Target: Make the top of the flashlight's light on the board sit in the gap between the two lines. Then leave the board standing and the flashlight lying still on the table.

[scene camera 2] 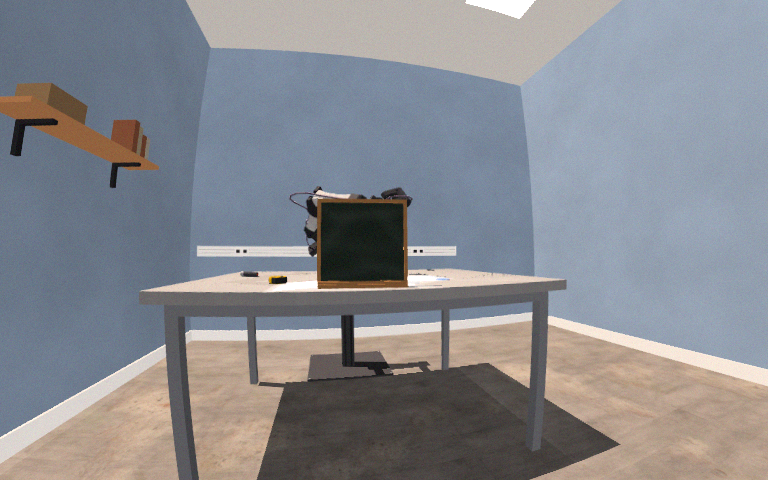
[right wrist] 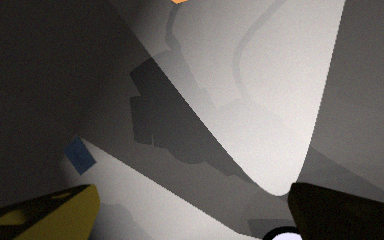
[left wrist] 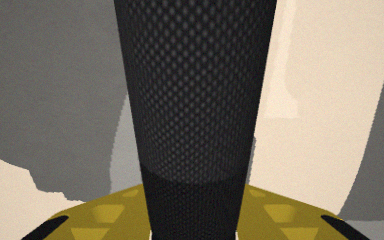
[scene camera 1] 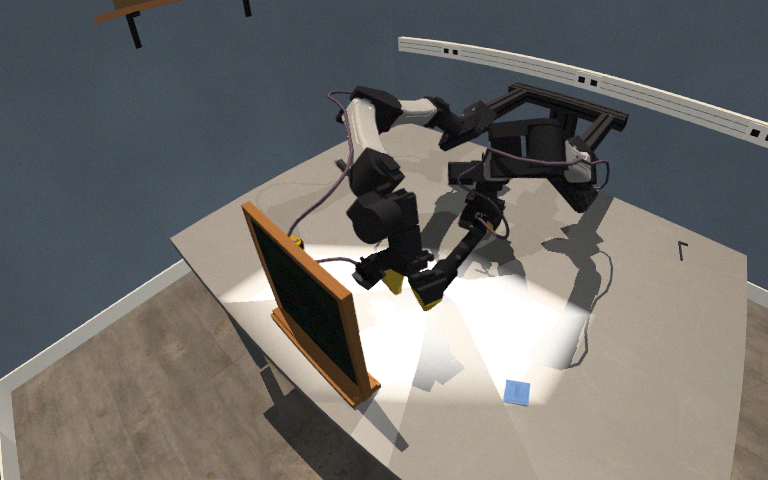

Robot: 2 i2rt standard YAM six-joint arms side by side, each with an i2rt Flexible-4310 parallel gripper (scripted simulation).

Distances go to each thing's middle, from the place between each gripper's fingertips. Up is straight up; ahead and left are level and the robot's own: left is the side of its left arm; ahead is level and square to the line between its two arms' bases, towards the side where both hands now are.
Right now the wood-framed board (scene camera 1: 307,312) is 16 cm ahead of my right hand (scene camera 1: 411,302), 10 cm to the right of it and 3 cm above it. Also, from my right hand: black flashlight (scene camera 1: 468,243) (23 cm behind, 8 cm to the right, 10 cm below).
Right now my left hand is 14 cm short of the black flashlight, 3 cm to the right of it and 1 cm below it. Round my left hand: wood-framed board: 53 cm ahead, 1 cm to the left, 13 cm above.
